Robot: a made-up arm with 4 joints.
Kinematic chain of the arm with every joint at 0, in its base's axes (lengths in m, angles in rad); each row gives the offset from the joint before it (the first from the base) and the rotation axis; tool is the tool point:
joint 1: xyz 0 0 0.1 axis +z
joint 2: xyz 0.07 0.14 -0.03 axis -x
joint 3: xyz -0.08 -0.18 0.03 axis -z
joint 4: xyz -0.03 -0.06 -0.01 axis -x
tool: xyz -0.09 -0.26 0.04
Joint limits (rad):
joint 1: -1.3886..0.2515
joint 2: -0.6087..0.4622
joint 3: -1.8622..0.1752
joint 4: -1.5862..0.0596
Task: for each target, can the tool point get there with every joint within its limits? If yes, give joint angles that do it. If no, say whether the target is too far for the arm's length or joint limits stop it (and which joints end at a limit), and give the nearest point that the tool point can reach.
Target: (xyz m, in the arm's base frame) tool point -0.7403 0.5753 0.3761
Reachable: no: too far | nearest point -0.3321 0.1263 0.2478 | short by 0.620 m
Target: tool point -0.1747 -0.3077 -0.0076
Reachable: yes | joints -1.0561 0.0108 -1.0087 -0.5525
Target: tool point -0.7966 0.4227 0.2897
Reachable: no: too far | nearest point -0.3508 0.1228 0.1901 | short by 0.546 m
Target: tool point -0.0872 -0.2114 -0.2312
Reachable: yes | joints -0.2768 -0.2973 -0.4183 -1.0189
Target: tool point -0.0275 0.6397 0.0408
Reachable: no: joint limits stop it (at a limit: joint 1, joint 3, joint 4) | nearest point -0.1871 0.1129 -0.1033 | short by 0.569 m
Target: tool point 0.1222 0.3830 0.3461
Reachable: no: joint limits stop it (at a limit: joint 1, joint 2, joint 3, joint 4) | nearest point 0.3201 0.0732 0.2284 | short by 0.386 m
